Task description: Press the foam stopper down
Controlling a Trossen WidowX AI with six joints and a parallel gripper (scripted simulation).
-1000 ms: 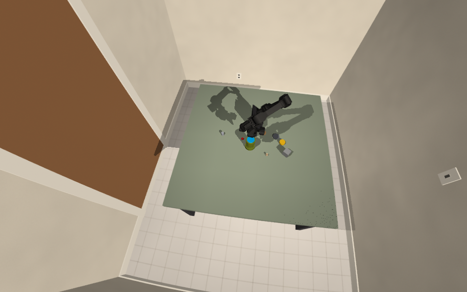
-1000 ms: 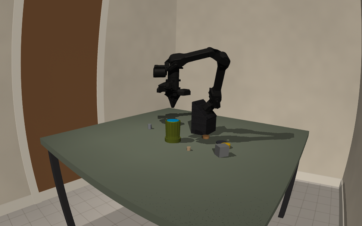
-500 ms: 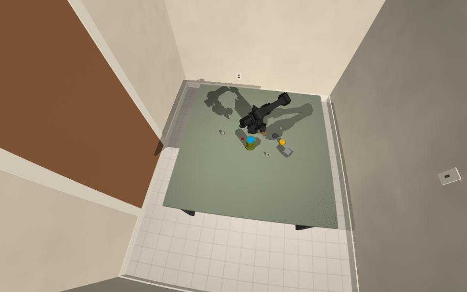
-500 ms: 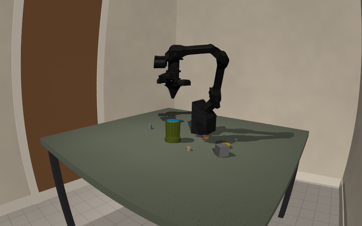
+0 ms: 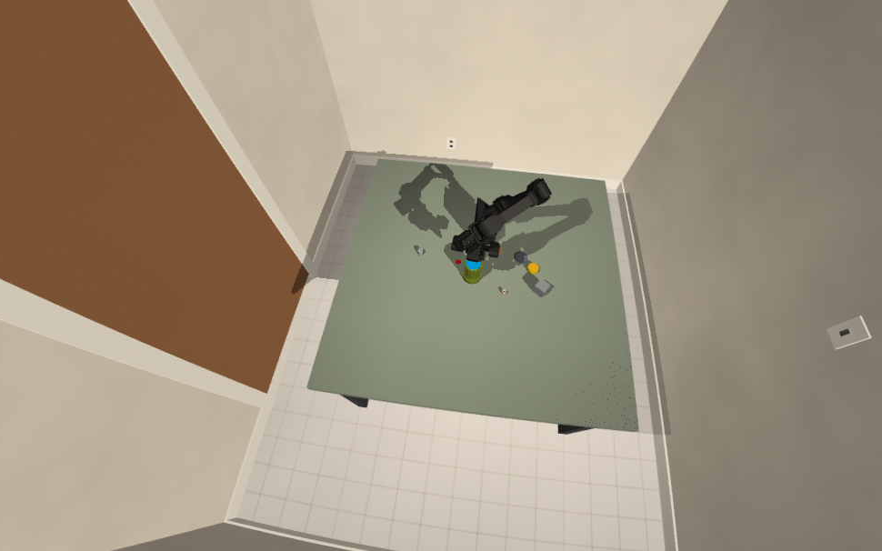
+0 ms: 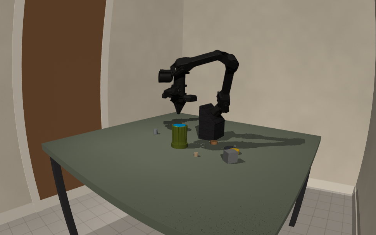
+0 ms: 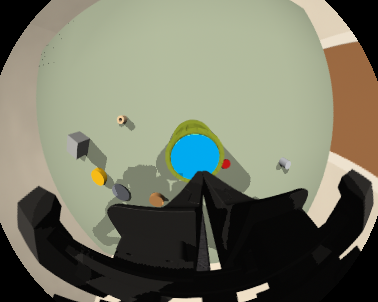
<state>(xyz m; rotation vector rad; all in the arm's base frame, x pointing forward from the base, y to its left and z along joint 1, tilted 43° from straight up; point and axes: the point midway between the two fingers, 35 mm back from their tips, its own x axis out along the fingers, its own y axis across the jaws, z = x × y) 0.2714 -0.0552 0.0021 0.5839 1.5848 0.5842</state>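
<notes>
The blue foam stopper lies 100 mm below my hand and 10 mm behind it. The rest, counted from my hand: brown disc: 190 mm below, 160 mm behind, 110 mm to the left; then tan peg: 200 mm below, 150 mm to the left, 60 mm ahead; then red dot: 200 mm below, 70 mm to the right, 70 mm behind.
</notes>
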